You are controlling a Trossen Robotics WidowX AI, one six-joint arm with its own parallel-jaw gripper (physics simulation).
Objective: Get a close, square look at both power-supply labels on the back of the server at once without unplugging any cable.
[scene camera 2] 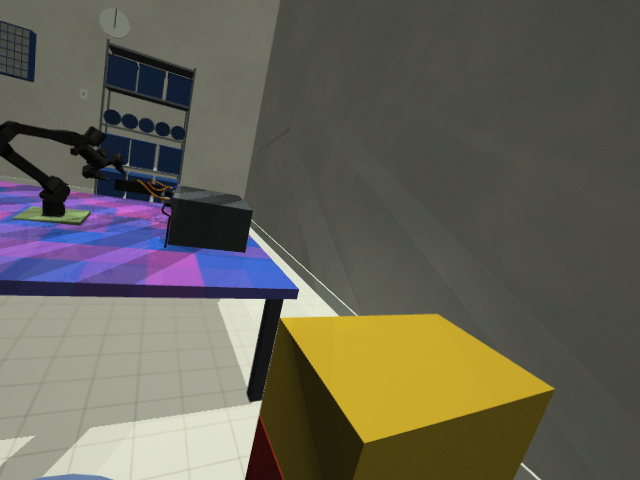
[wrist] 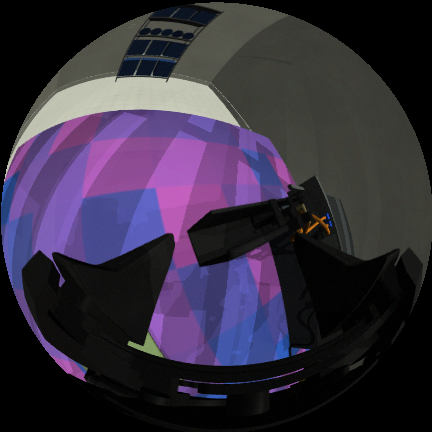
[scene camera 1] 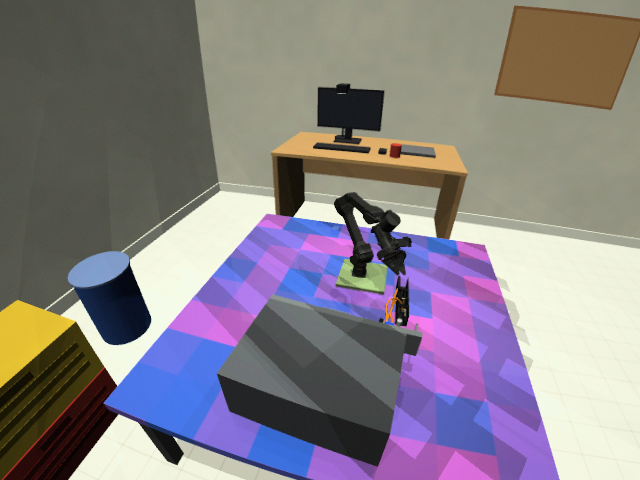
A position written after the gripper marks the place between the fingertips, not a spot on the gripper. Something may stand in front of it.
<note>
The gripper (scene camera 1: 401,275) is open and holds nothing. Further things: a black cable bracket (wrist: 222,234).
The gripper shows as well in scene camera 2 (scene camera 2: 116,177) and in the wrist view (wrist: 235,240).
</note>
